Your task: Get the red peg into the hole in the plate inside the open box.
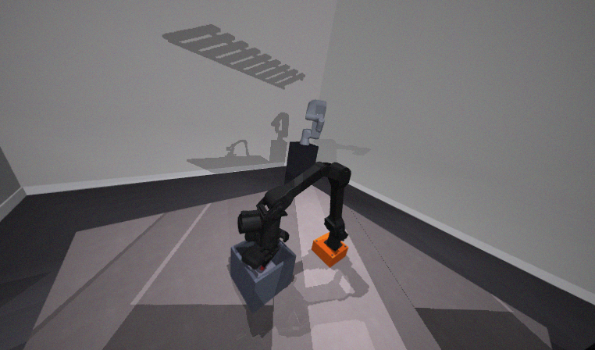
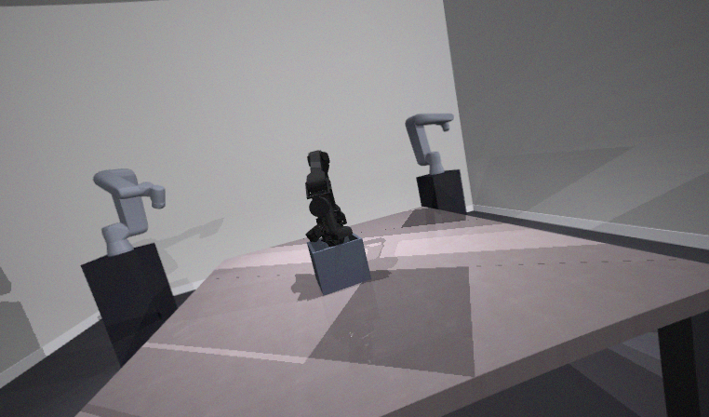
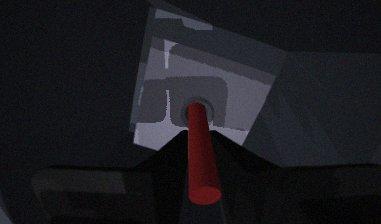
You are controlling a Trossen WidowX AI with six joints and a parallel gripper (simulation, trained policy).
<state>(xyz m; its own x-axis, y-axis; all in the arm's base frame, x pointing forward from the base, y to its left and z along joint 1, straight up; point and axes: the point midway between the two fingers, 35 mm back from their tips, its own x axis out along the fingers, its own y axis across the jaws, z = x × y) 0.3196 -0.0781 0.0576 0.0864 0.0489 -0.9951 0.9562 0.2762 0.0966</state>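
Now: the red peg 10 mm to the right of my gripper tip and 10 mm below it.
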